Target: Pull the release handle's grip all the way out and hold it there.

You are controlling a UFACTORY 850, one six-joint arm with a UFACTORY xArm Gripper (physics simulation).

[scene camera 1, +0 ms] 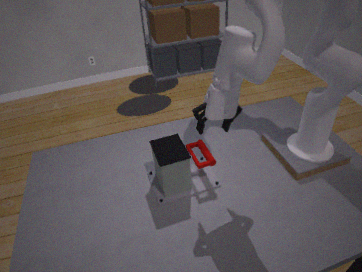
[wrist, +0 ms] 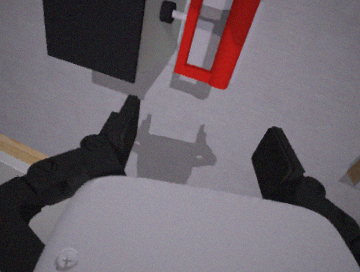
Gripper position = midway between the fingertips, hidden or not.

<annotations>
my gripper: scene camera 1 212, 130; wrist 201, 129
</annotations>
